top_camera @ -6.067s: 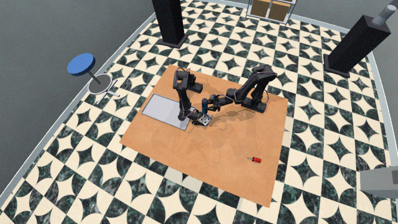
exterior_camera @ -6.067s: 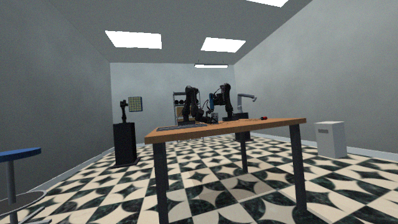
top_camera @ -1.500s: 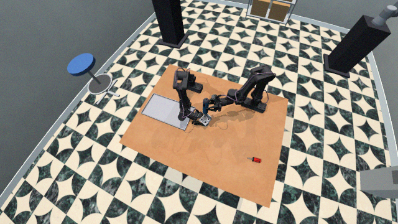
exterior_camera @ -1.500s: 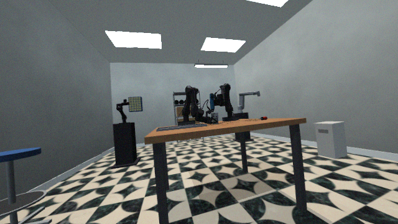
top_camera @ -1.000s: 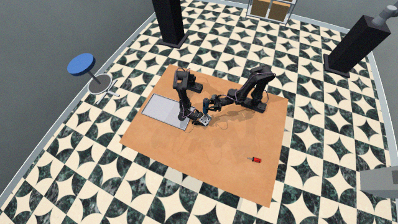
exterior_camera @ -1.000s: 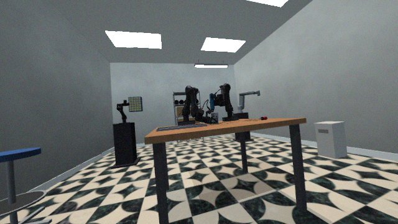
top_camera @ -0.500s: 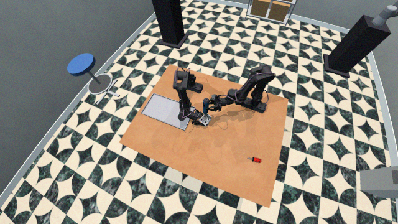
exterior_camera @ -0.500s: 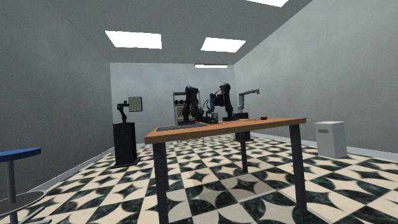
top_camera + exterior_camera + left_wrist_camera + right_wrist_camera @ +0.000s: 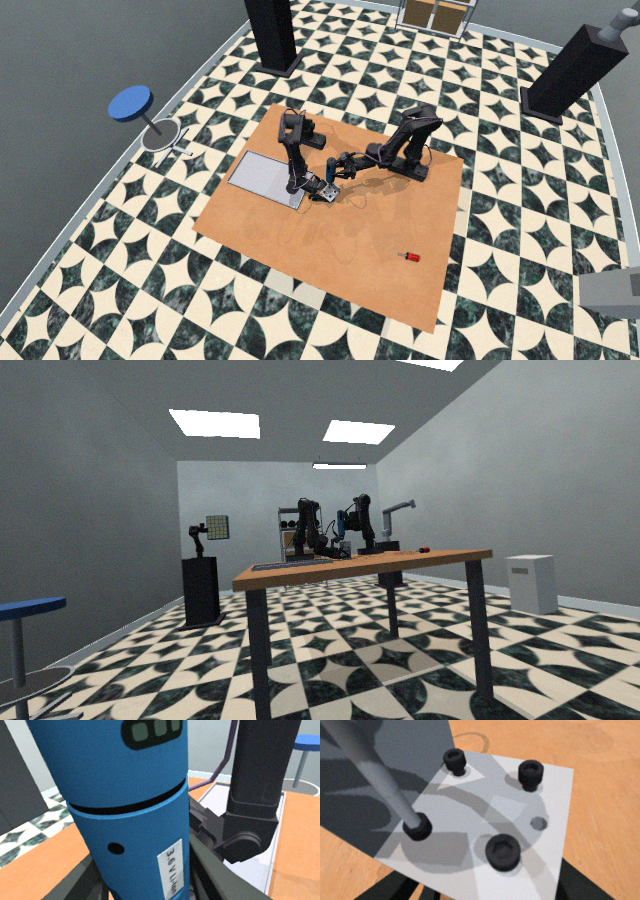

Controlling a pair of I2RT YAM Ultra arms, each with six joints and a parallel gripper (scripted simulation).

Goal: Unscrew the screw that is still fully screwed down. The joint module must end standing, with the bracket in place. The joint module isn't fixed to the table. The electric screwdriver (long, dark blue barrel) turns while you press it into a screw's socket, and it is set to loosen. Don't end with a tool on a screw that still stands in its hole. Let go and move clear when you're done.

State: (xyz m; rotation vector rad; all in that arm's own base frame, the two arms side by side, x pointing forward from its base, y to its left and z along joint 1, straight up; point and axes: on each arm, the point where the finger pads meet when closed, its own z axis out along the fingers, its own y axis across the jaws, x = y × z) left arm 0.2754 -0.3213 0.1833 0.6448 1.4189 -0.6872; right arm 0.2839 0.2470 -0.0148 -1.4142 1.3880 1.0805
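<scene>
Now: the round joint module right at my right hand. The rest, counted from my right hand: grey mat 1 cm ahead, 33 cm to the right, 2 cm below; then grey bracket 5 cm above; then screw 1 cm ahead, 2 cm to the right, 5 cm above.
</scene>
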